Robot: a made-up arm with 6 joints. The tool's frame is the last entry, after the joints.
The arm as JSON. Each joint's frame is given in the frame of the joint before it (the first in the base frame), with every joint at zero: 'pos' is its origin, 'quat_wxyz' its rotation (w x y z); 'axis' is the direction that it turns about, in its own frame. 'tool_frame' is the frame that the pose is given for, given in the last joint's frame.
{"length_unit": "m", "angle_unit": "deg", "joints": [
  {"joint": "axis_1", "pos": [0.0, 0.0, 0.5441], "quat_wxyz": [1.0, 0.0, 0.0, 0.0], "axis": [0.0, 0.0, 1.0]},
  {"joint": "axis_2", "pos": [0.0, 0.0, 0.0], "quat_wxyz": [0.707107, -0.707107, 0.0, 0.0], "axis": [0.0, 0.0, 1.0]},
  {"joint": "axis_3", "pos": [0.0, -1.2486, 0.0], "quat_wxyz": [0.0, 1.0, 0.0, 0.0], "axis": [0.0, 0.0, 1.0]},
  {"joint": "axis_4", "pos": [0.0, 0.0, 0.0], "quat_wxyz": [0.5, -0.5, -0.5, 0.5], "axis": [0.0, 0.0, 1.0]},
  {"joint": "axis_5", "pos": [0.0, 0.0, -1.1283], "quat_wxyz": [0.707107, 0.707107, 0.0, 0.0], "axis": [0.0, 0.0, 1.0]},
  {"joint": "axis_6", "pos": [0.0, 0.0, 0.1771], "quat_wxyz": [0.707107, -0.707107, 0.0, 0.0], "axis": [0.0, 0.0, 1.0]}
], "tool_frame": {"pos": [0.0, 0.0, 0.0], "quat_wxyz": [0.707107, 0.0, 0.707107, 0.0]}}
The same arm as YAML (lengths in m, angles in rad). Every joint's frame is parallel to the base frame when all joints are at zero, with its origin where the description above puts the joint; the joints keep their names.
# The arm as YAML. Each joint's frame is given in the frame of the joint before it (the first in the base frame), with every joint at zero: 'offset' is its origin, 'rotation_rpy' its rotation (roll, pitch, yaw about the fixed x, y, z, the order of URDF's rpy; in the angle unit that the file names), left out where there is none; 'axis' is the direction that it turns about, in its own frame. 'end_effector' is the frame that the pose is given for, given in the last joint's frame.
length_unit: m
angle_unit: rad
chain:
  - id: axis_1
    offset: [0.0, 0.0, 0.5441]
    axis: "+z"
  - id: axis_2
    offset: [0.0, 0.0, 0.0]
    axis: "+y"
  - id: axis_3
    offset: [0.0, 0.0, 1.2486]
    axis: "-y"
  - id: axis_4
    offset: [0.0, 0.0, 0.0]
    axis: "-x"
  - id: axis_5
    offset: [1.1283, 0.0, 0.0]
    axis: "-y"
  - id: axis_6
    offset: [0.0, -0.1771, 0.0]
    axis: "-x"
end_effector:
  offset: [0.0, 0.0, 0.0]

